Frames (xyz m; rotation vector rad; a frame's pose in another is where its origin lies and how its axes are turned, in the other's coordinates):
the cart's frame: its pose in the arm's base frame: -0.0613 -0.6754 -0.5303 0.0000 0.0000 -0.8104
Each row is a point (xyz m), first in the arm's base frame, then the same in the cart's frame.
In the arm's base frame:
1: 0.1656 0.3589 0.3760
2: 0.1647 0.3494 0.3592
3: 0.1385 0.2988 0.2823
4: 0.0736 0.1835 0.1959
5: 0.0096 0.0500 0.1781
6: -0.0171 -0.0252 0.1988
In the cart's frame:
1: -0.5930 0.8773 0.9063
2: -0.5868 0.8701 0.8895
3: -0.5682 0.8162 0.8126
4: -0.5294 0.6897 0.7262
5: -0.4767 0.5513 0.7084
6: -0.4406 0.4801 0.7291

